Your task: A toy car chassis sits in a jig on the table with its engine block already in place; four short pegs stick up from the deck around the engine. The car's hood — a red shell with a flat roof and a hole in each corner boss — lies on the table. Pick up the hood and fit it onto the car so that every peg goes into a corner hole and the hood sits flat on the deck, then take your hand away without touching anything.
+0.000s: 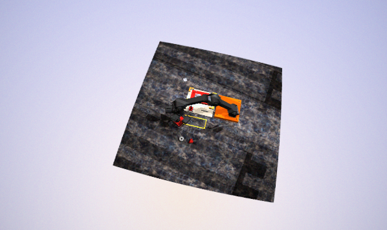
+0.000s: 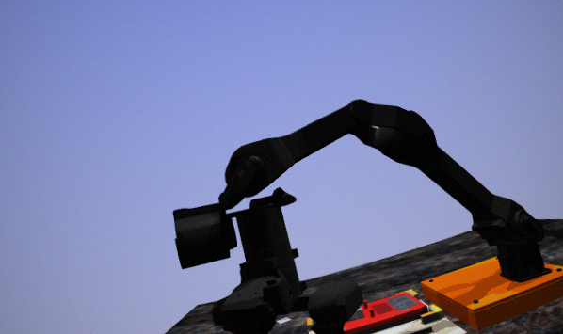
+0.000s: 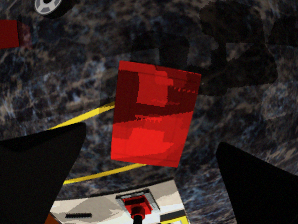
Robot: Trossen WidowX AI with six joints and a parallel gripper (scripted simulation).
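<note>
Right now my gripper tip is 5 cm above the red hood. From my gripper tip the other things lie so: grey wheel 7 cm behind, 15 cm to the left, 6 cm below; then white jig 11 cm behind, 23 cm to the right, 6 cm below.
</note>
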